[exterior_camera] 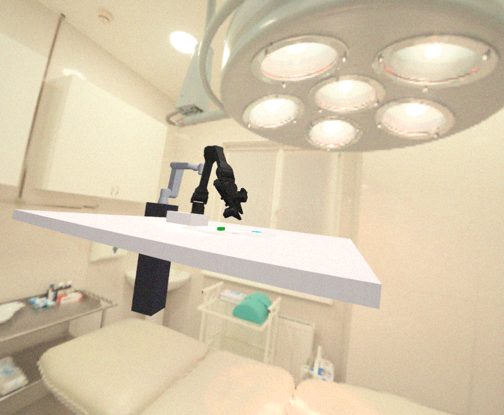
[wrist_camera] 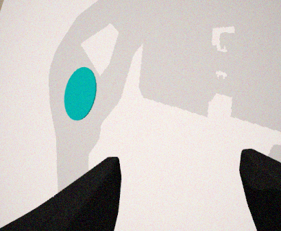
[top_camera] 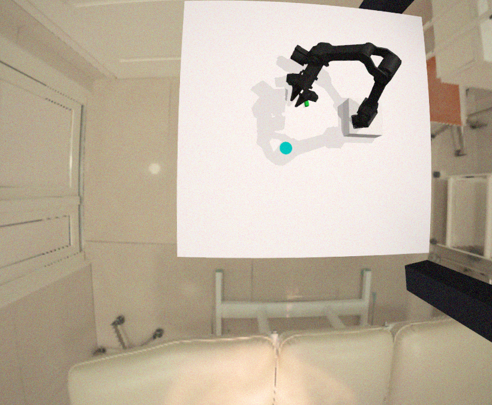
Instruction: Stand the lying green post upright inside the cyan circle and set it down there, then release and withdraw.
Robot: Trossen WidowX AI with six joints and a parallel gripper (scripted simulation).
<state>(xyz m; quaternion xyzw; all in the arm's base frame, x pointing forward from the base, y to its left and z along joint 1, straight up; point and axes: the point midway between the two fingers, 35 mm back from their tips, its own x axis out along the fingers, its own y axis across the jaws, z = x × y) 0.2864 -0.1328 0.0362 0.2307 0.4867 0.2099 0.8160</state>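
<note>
Now: gripper tip 90 mm past the green post, 40 mm to the left of it and 70 mm above it.
</note>
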